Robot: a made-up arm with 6 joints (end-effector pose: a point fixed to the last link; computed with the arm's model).
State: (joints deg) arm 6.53 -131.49 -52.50 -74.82 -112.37 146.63
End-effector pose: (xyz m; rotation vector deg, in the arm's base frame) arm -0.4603 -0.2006 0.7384 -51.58 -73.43 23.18
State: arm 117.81 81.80 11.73 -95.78 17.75 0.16
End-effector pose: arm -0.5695 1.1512 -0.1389 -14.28 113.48 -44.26
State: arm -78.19 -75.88 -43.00 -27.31 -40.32 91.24
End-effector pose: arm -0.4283 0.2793 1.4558 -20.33 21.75 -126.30
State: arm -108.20 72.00 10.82 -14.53 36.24 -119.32
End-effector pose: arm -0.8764 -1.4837 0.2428 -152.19 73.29 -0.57
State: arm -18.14 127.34 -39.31 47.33 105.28 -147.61
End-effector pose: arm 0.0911 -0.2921 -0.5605 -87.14 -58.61 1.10
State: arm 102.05 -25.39 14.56 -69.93 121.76 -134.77
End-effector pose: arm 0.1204 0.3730 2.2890 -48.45 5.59 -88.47
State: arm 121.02 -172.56 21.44 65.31 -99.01 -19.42
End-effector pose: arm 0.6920 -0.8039 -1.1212 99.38 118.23 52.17
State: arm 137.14 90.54 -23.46 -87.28 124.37 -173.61
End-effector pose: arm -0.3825 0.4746 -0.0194 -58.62 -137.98 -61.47
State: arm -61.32 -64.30 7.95 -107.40 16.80 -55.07
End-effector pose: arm -0.2407 0.5047 2.1283 97.56 6.72 83.65
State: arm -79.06 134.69 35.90 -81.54 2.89 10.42
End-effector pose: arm -0.0322 -0.4619 -1.1261 -95.64 -42.22 61.78
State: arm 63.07 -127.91 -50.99 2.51 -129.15 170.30
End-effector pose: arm -0.0392 -0.9344 0.8526 -87.97 -84.71 36.05
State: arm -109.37 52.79 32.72 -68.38 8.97 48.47
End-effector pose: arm -0.8048 -1.6964 0.8796 -107.48 9.56 138.26
